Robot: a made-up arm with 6 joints.
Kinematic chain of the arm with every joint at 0, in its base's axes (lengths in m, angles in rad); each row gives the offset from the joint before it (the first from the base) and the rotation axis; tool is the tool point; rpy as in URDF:
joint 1: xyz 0 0 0.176 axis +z
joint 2: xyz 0 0 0 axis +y
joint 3: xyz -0.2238 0 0.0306 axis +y
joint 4: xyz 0.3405 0 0.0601 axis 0.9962 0 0.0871
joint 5: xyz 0 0 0 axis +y
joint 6: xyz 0.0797 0 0.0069 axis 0.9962 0 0.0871
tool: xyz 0 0 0 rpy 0 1.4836 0
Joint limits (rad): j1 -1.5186..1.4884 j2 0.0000..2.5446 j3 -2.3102..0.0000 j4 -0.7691..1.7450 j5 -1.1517..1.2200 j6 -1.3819..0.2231
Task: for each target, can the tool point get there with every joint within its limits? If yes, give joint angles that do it. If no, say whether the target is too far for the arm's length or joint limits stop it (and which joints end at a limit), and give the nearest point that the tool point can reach.
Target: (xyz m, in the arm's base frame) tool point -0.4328 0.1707 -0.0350
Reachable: no: joint limits stop it (at a limit: joint 2, joint 3) | nearest point -0.1157 0.0457 0.0222 | short by 0.346 m
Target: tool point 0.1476 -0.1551 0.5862
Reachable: yes | joints -1.0467 0.8574 -1.3608 1.0127 0.8306 -0.7028
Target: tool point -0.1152 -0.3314 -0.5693
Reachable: no: too far | nearest point -0.0064 -0.2637 -0.1423 | short by 0.446 m
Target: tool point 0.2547 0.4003 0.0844
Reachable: yes | joints 1.0395 2.1270 -1.2538 0.8196 -0.2923 -1.2590
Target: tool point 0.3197 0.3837 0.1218
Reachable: yes | joints 0.9609 2.1583 -1.4176 1.4767 -0.5600 -0.1860
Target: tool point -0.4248 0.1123 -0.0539
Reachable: no: joint limits stop it (at a limit: joint 2, joint 3) | nearest point -0.1194 0.0316 0.0177 | short by 0.324 m
